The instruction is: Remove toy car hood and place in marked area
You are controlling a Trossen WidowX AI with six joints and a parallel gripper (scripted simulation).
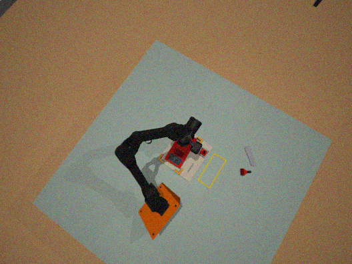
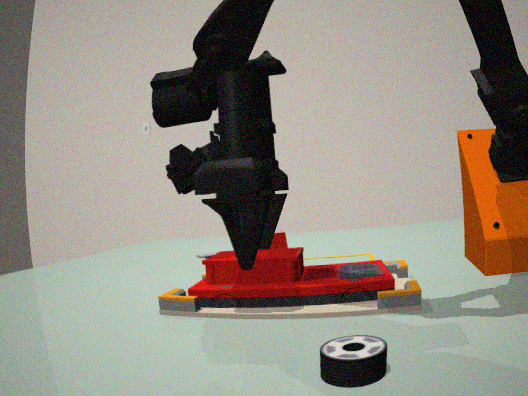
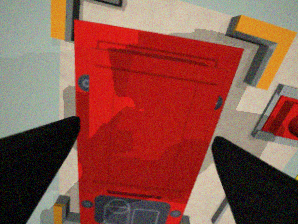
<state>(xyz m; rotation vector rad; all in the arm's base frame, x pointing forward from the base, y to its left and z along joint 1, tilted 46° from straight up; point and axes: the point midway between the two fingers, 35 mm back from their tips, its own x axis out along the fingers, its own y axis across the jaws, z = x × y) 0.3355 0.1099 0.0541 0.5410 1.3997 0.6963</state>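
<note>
The hood is right at my gripper tip. From my gripper tip the other things lie so: beige fixture plate: 3 cm to the right, 3 cm below, 3 cm behind; pale grey strip: 36 cm to the right, 18 cm ahead, 4 cm below.
</note>
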